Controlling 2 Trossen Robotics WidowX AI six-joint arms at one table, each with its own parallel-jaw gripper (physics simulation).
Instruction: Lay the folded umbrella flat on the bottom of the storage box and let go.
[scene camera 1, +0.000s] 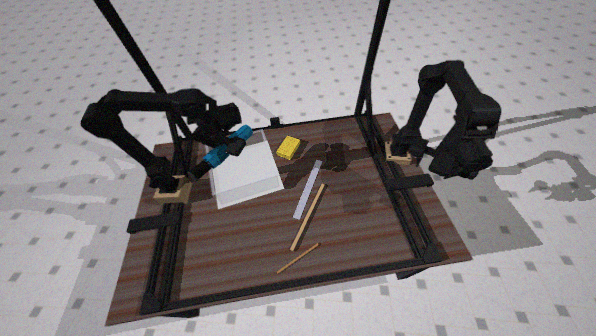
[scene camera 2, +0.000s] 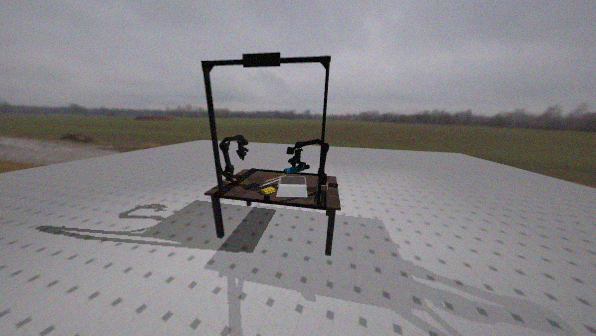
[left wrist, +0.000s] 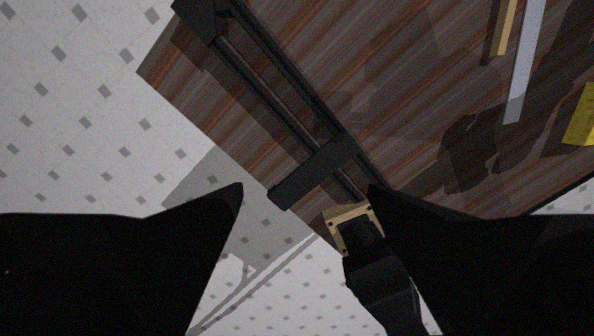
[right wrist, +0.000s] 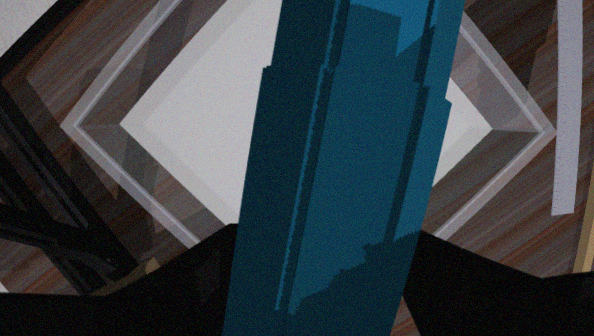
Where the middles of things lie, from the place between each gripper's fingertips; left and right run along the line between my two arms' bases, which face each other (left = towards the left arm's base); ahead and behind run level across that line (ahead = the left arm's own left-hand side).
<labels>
The storage box (scene camera 1: 254, 171) lies 14 cm below my right hand, 3 cm to the left of it and 3 cm behind it. Round my right hand: folded umbrella (scene camera 1: 217, 155) (2 cm above, 1 cm to the right, 1 cm ahead); then grey flat strip (right wrist: 567, 140) (29 cm to the left, 19 cm below, 11 cm ahead).
My left gripper is now 380 mm to the left of the grey flat strip, 200 mm above it and 140 mm past it. The rest, counted from my left hand: folded umbrella 690 mm to the right, 230 mm behind, 10 mm above; storage box 650 mm to the right, 280 mm behind, 150 mm below.
</labels>
